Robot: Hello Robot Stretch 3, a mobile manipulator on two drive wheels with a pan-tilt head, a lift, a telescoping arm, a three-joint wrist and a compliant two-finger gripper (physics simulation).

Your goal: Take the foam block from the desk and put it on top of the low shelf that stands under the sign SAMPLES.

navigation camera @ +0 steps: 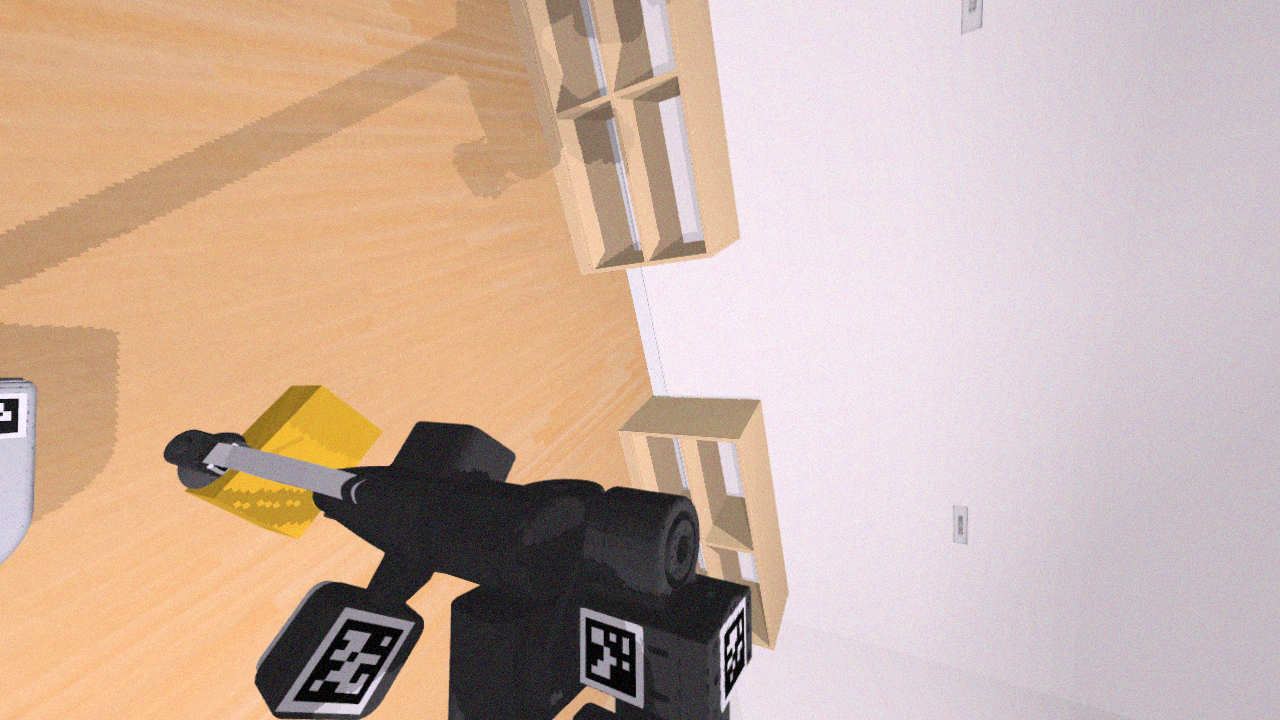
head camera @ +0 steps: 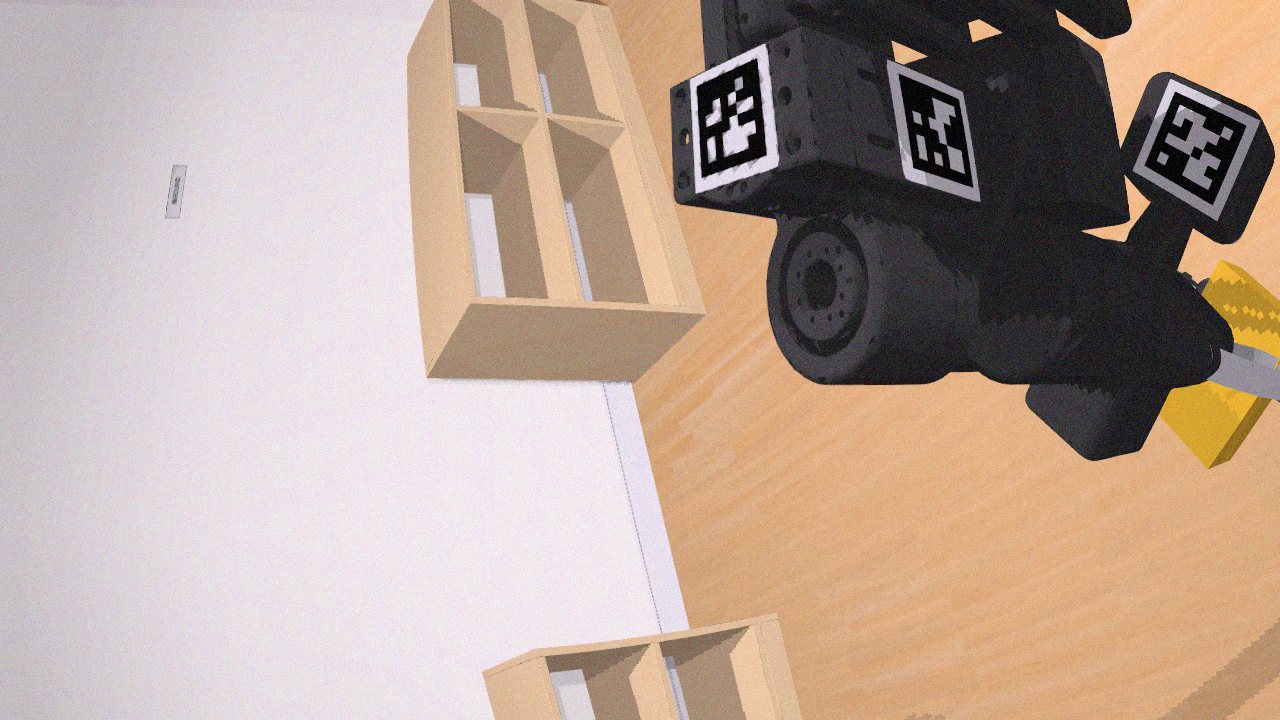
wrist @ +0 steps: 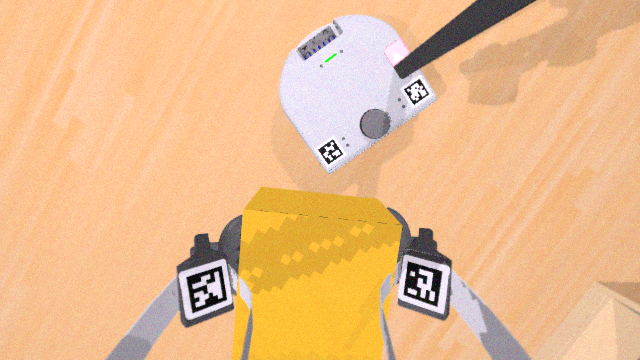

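Pixels of known places: gripper, between the fingertips: (navigation camera: 255,475) (head camera: 1257,340) (wrist: 314,238); robot's base, origin of its link: (wrist: 363,124).
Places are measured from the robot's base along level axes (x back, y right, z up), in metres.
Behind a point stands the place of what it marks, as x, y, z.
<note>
A yellow foam block (head camera: 1212,425) @(-0.022, 0.186, 0.868) (navigation camera: 332,429) @(-0.012, 0.196, 0.868) (wrist: 320,310) @(0.012, 0.175, 0.868) is held in the air over the wooden floor. My gripper (navigation camera: 255,458) @(0.022, 0.170, 0.814) (wrist: 314,238) @(0.022, 0.170, 0.814) is shut on it, with one finger on each side; the fingertips are cut off in the head view. A low, open wooden shelf (head camera: 528,344) @(0.172, 2.071, 0.396) stands against the wall beyond the wrist, with a small sign (head camera: 176,190) @(0.644, 2.521, 1.399) above it. The navigation view shows two low shelves, one near the wrist (navigation camera: 767,501) @(0.605, 2.326, 0.610) and one farther up, each with a sign. The lettering is too small to read. The block is apart from the shelves.
In the head view, a second low shelf (head camera: 517,687) @(-0.594, 1.733, 0.610) stands at the bottom edge, beyond a gap along the wall. The wrist view shows my round white base (wrist: 330,95) @(0.117, 0.051, 0.160) below, the dark mast (wrist: 460,37) @(0.058, -0.116, 0.495), and a pale wooden corner at lower right. The desk does not show.
</note>
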